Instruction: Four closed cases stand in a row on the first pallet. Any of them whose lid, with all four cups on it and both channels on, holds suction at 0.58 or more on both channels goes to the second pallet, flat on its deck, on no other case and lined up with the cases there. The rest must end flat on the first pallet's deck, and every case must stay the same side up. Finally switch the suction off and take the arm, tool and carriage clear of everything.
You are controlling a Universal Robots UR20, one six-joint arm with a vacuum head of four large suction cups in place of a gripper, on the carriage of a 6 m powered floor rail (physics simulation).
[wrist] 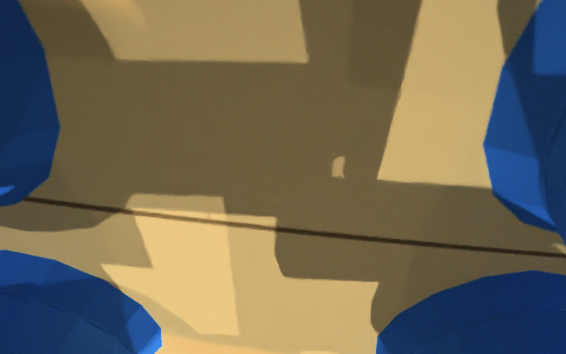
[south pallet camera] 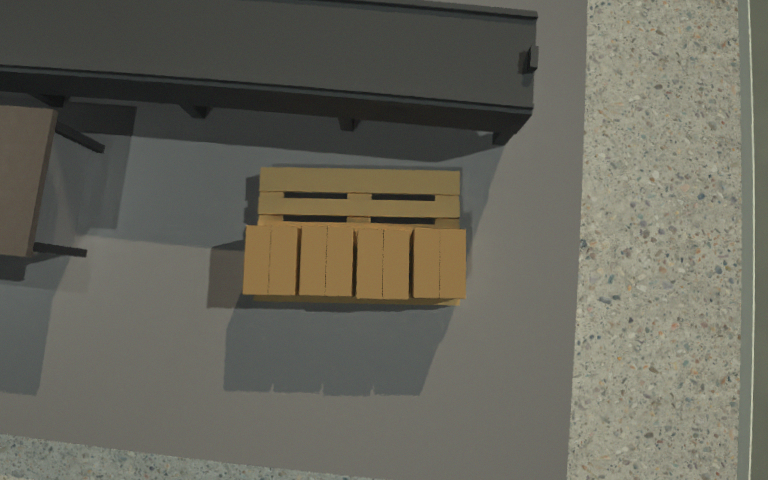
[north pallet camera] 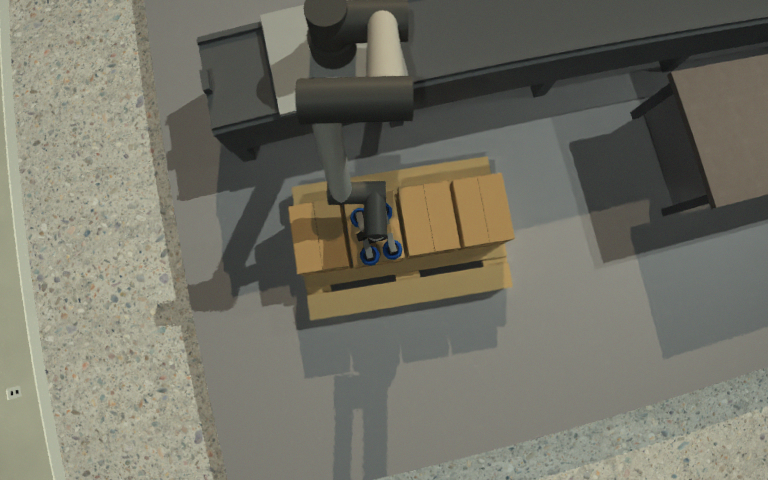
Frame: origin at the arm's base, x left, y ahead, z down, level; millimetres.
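Where they show: hand at its tool point: (wrist: 265, 226); arm's base at its link origin: (north pallet camera: 333, 48).
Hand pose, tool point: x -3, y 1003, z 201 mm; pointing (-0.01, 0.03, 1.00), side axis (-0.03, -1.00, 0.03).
Observation:
Each offset is from my tool point to the centre of the thing. Level surfaces: height alone.
Four closed cases stand in a row on the north pallet (north pallet camera: 407, 295): the leftmost case @[dx -307, dy -66, dz +108 mm] (north pallet camera: 334, 251), the second case @[dx -6, dy -39, dz +108 mm] (north pallet camera: 395, 229) (wrist: 200, 125), the third case @[dx +297, dy -23, dz +108 mm] (north pallet camera: 441, 215) and the rightmost case @[dx +599, dy -2, dz +108 mm] (north pallet camera: 493, 209). My vacuum head (north pallet camera: 376, 233) (wrist: 280, 210), with blue cups, is over the second case's lid. In the wrist view the lid's seam runs between the cups, very close below them. Whether the cups touch the lid or suction is on does not show. The south pallet (south pallet camera: 362, 181) bears four cases (south pallet camera: 283, 260) (south pallet camera: 339, 260) (south pallet camera: 396, 263) (south pallet camera: 453, 263) in a row.
The dark floor rail (north pallet camera: 566, 33) (south pallet camera: 283, 45) runs behind both pallets. A brown-topped table @[dz -160 mm] (north pallet camera: 730, 135) (south pallet camera: 19, 181) stands between the pallets. Bare deck boards show on the rail side of the south pallet and on both long sides of the north pallet.

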